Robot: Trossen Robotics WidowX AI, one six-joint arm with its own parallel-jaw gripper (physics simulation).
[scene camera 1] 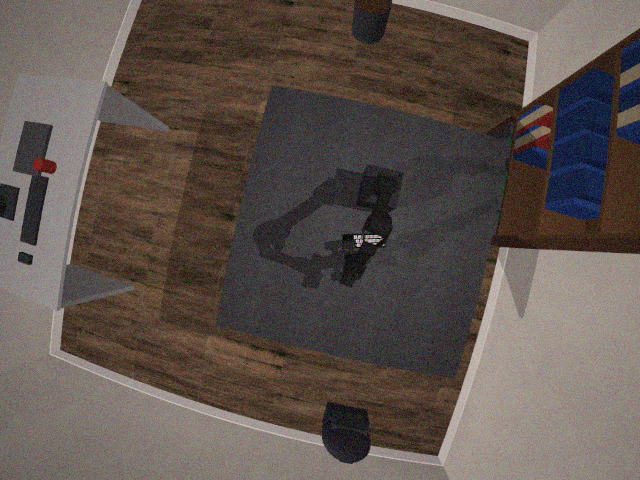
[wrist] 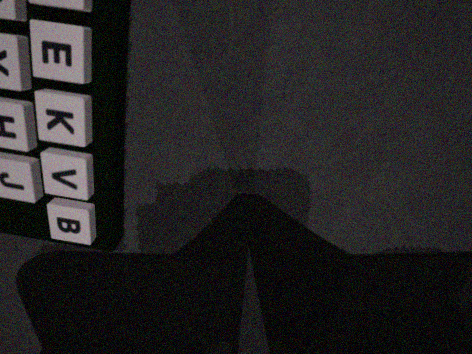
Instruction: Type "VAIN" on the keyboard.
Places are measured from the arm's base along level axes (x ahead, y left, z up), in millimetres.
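Pixels of known places: gripper, fingertip midpoint: (wrist: pixel 247 204); arm's base, origin of the base link: (scene camera 1: pixel 382 185).
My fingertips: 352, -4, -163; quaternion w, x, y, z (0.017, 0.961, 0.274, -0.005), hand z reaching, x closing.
Ahead of a thing's pixels: the offset from my fingertips to its top centre, as dx, dy, dz. Level surfaces: height alone.
A black keyboard @(-107, +36, +12) (scene camera 1: pixel 357 240) (wrist: pixel 108 135) with white letter keys lies on the dark mat. In the wrist view it fills the upper left, with the V key @(-62, -20, +12) (wrist: pixel 67 174) between the K key @(-70, -1, +12) (wrist: pixel 64 118) and the B key @(-54, -38, +12) (wrist: pixel 71 221). The E key @(-77, +17, +12) (wrist: pixel 61 52) is further up, and the H and J keys are at the left edge. The A, I and N keys do not show in the wrist view. My gripper (wrist: pixel 247 204) is shut and empty, its dark tips to the right of the keyboard's edge, over the mat. In the scene view the fingertips are too dark to tell.
My dark arm (scene camera 1: pixel 377 223) hangs over part of the keyboard in the scene view. The mat @(dz -3) (scene camera 1: pixel 403 320) lies on a wooden floor. A shelf unit (scene camera 1: pixel 524 206) with blue bins stands at right, a white desk (scene camera 1: pixel 67 139) at left, and dark round objects (scene camera 1: pixel 347 434) (scene camera 1: pixel 370 25) at bottom and top.
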